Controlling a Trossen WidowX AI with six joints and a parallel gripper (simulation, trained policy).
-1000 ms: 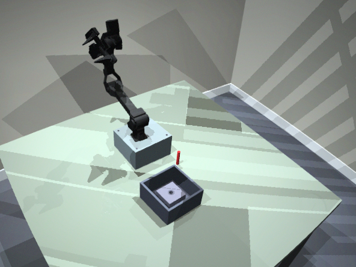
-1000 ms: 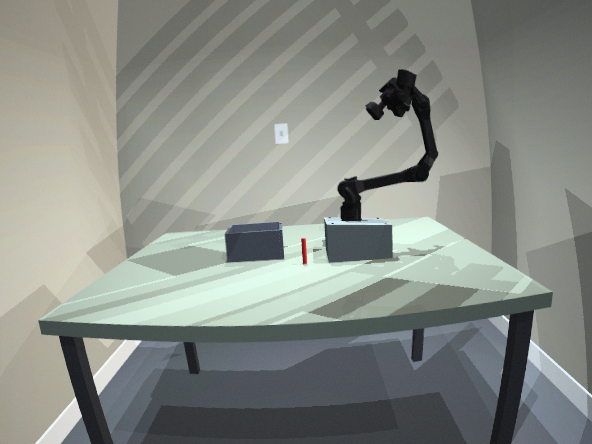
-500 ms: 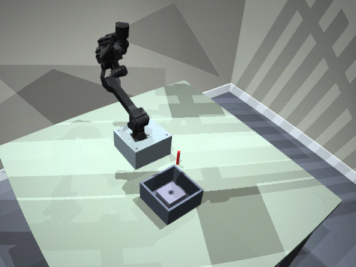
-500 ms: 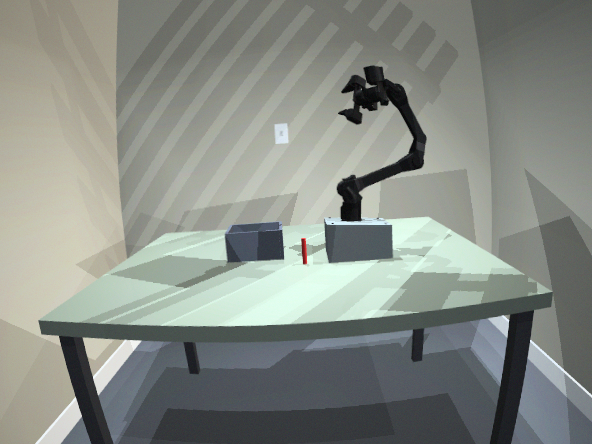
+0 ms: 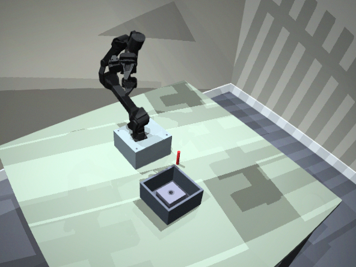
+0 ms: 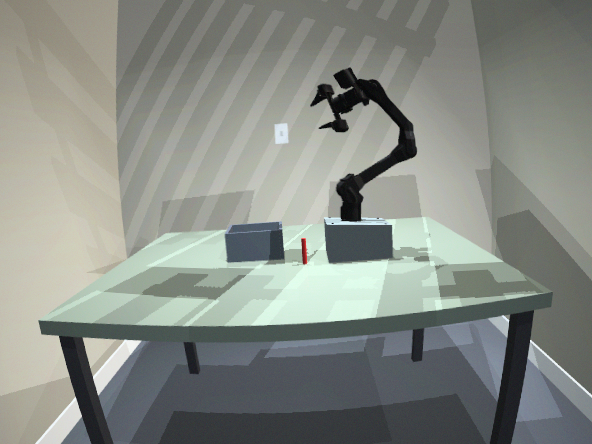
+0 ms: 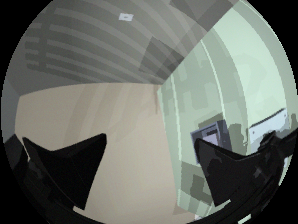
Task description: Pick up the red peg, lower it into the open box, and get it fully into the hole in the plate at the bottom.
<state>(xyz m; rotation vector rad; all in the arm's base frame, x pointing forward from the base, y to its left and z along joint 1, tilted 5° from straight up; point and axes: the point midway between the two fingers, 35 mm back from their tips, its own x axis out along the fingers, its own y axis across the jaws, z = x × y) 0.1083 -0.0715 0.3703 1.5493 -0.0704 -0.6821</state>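
Now: gripper tip 30 mm short of the red peg, 250 mm to the right of it and 430 mm above it. Also, from my gripper tip: grey box (220 mm ahead, 110 mm to the left, 440 mm below); then light plate (220 mm ahead, 110 mm to the left, 420 mm below).
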